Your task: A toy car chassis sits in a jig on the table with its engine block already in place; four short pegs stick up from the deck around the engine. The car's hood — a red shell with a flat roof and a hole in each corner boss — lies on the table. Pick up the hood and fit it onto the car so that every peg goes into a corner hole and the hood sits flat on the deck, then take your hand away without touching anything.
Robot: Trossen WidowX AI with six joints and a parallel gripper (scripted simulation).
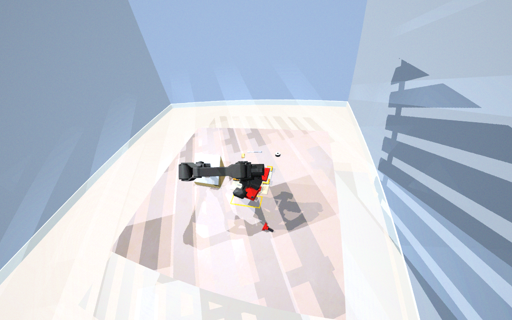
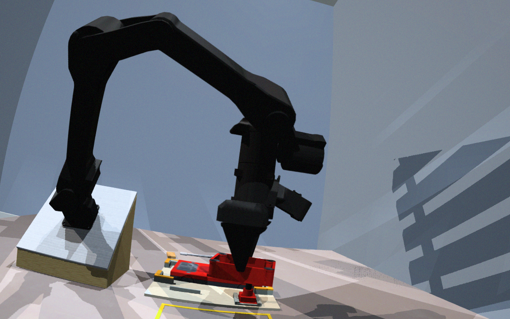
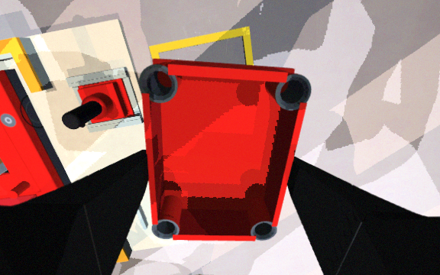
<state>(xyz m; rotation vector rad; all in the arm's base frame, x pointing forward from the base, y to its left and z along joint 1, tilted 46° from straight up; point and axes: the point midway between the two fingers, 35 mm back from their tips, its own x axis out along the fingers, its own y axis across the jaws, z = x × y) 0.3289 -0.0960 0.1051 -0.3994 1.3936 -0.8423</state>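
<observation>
Now: gripper tip 1 cm above the red hood. Also, from my gripper tip: grey engine block 22 cm to the left, 8 cm below, 2 cm ahead; red cone-shaped part 16 cm to the right, 12 cm ahead, 8 cm below; white jig 19 cm to the left, 9 cm below, 2 cm behind.
</observation>
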